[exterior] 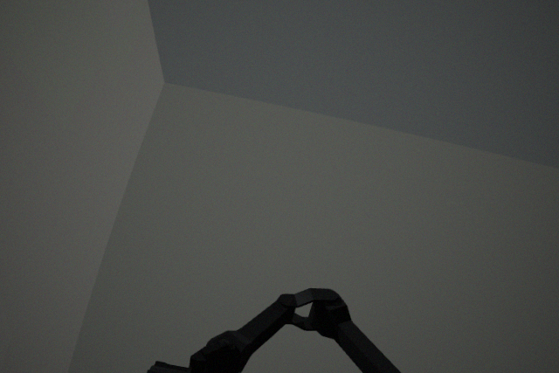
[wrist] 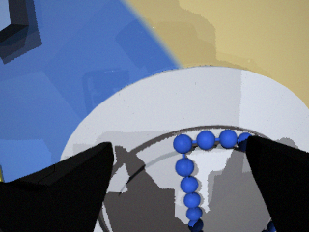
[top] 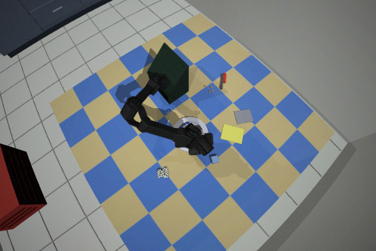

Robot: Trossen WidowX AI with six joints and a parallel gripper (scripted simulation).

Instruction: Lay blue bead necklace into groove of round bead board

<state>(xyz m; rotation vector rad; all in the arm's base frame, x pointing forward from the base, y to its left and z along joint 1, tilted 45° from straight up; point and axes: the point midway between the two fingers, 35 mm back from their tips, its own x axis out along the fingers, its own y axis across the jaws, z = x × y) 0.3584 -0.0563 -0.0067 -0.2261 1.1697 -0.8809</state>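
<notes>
My gripper tip is now 6 cm past the round white bead board, 2 cm to the right of it and 1 cm above it. The rest, counted from my gripper tip: small blue cube (13 cm ahead, 5 cm to the left, 1 cm below); then grey square (2 cm ahead, 34 cm to the left, 2 cm below); then yellow pad (6 cm ahead, 22 cm to the left, 2 cm below).
</notes>
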